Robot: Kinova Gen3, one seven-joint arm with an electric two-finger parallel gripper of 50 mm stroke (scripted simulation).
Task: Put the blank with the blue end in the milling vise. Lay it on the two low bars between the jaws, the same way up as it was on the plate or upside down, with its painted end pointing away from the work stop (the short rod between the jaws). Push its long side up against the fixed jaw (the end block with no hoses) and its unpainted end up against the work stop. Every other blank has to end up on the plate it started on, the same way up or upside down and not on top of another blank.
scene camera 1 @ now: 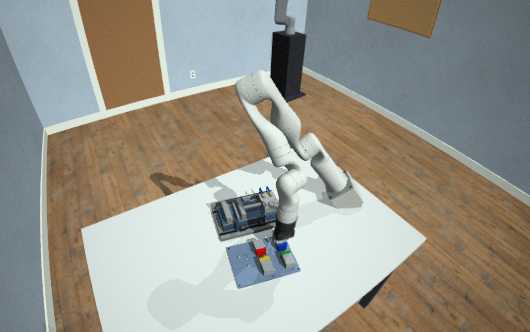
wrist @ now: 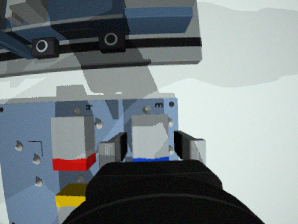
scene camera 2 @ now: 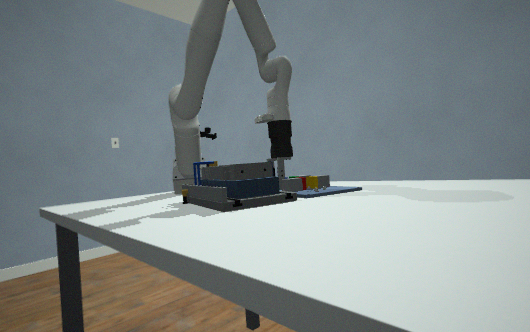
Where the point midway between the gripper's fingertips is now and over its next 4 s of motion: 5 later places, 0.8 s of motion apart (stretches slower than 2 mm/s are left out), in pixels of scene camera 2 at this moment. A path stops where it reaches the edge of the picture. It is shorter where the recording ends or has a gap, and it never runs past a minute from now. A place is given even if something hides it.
My gripper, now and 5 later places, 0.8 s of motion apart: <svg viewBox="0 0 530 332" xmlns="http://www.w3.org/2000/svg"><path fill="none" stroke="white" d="M276 178L277 178L277 180L277 182L276 180L274 167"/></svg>
